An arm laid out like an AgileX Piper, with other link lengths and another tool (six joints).
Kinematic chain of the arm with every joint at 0, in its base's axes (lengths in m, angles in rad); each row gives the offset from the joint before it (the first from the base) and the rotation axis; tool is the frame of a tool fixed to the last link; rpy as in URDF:
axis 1: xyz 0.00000 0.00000 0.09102 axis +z
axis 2: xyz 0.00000 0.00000 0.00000 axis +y
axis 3: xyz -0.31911 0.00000 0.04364 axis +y
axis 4: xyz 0.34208 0.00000 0.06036 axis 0.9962 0 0.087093
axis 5: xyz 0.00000 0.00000 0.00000 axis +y
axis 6: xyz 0.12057 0.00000 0.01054 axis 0.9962 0 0.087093
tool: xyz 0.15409 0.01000 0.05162 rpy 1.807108 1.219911 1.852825
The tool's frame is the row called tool.
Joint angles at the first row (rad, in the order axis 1, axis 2, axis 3, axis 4, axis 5, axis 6):
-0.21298, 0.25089, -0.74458, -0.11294, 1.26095, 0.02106
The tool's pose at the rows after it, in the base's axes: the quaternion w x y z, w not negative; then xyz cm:
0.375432, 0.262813, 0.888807, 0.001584, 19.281, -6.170, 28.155
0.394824, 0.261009, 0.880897, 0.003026, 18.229, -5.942, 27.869
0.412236, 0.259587, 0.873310, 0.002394, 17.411, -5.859, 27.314
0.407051, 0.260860, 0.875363, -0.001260, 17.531, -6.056, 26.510
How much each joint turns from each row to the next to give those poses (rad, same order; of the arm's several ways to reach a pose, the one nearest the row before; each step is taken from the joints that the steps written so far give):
-0.00004, -0.08190, 0.03324, 0.00004, 0.00415, -0.00003
0.00011, -0.07729, 0.03594, -0.00009, -0.00078, 0.00008
-0.00008, -0.07446, 0.04112, -0.00383, -0.00460, -0.00006
0.00003, -0.00568, 0.01919, -0.00672, -0.00172, 0.00002

